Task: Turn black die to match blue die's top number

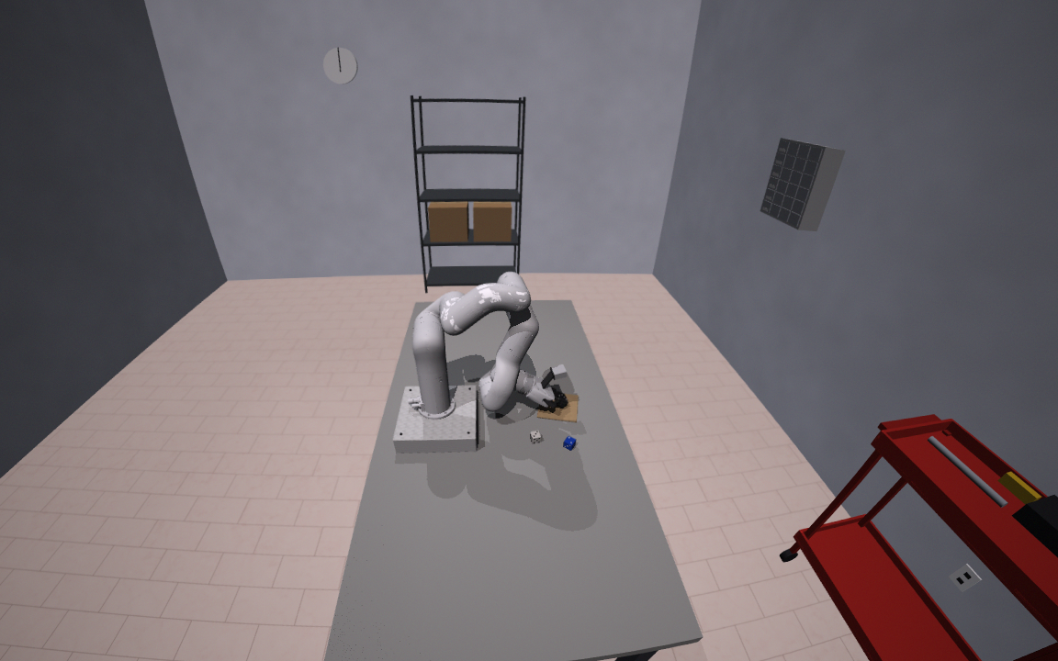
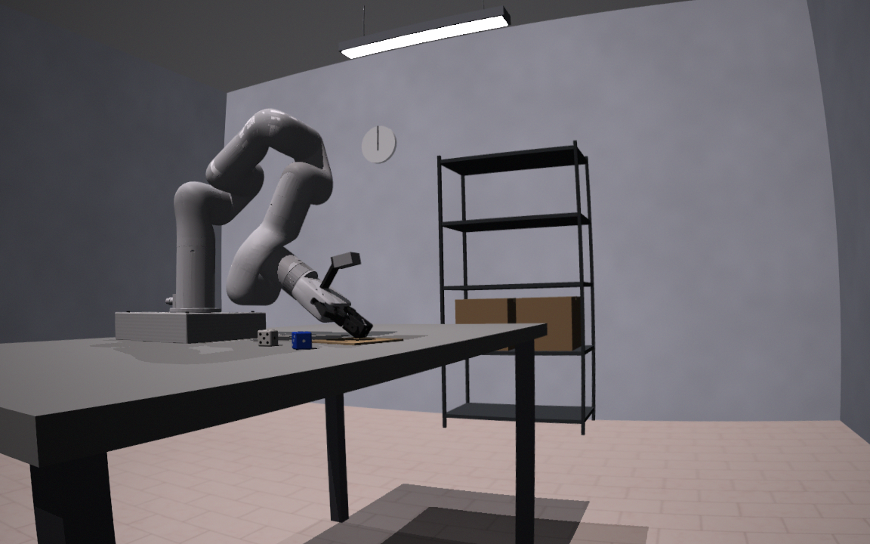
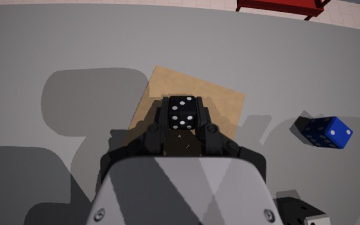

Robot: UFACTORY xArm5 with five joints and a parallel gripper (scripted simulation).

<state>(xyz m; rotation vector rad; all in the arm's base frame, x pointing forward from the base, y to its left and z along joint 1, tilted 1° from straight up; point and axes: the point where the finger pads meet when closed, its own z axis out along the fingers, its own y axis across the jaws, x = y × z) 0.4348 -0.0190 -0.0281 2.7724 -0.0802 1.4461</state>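
The black die is 10 mm ahead of my hand. Round my hand: blue die 190 mm to the right, 30 mm behind, 20 mm below; white die 140 mm to the right, 130 mm behind, 20 mm below; tan mat 30 mm below.
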